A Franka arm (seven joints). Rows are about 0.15 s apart.
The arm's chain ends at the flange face. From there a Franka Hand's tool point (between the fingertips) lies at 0.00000 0.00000 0.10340 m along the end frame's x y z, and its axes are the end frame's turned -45 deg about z.
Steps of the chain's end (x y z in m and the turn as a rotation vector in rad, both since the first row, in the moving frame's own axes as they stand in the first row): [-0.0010, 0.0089, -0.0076, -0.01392, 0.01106, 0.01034]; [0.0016, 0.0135, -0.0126, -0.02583, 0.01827, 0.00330]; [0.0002, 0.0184, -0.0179, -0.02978, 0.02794, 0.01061]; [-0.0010, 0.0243, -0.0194, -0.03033, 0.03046, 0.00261]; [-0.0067, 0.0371, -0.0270, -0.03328, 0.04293, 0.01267]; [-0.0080, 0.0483, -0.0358, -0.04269, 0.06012, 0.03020]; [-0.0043, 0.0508, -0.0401, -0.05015, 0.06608, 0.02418]
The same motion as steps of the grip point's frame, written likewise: [-0.0072, 0.0074, -0.0076, -0.01766, -0.00202, 0.01034]; [-0.0090, 0.0139, -0.0127, -0.03118, -0.00535, 0.00330]; [-0.0130, 0.0174, -0.0180, -0.04081, -0.00130, 0.01061]; [-0.0179, 0.0209, -0.0195, -0.04299, 0.00009, 0.00261]; [-0.0303, 0.0271, -0.0272, -0.05389, 0.00682, 0.01267]; [-0.0387, 0.0360, -0.0361, -0.07270, 0.01232, 0.03020]; [-0.0379, 0.0414, -0.0405, -0.08219, 0.01126, 0.02418]
